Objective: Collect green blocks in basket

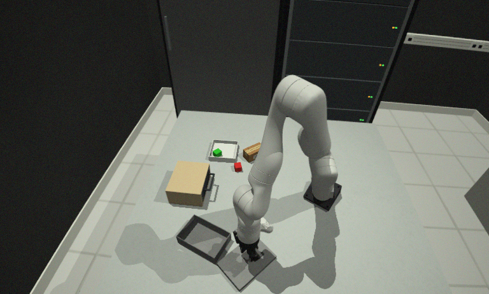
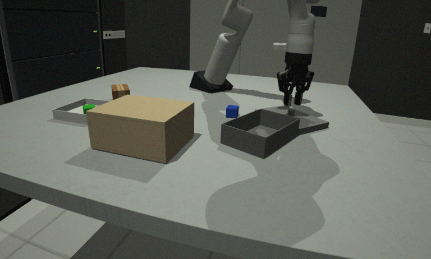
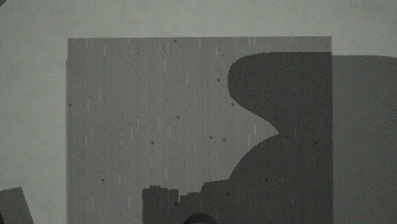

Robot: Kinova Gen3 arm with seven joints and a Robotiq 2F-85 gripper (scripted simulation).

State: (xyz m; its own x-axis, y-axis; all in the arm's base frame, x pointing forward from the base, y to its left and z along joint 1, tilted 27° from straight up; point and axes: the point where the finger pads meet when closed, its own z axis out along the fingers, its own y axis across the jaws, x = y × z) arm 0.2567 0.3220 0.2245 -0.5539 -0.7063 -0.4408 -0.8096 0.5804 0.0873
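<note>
The lid lies 5 cm below my hand. Also, from my hand: light wooden cabinet: 34 cm ahead, 28 cm to the right, 3 cm below; cabinet drawer: 32 cm ahead, 28 cm to the right, 3 cm below; red block: 16 cm ahead, 47 cm to the right, 5 cm below.
</note>
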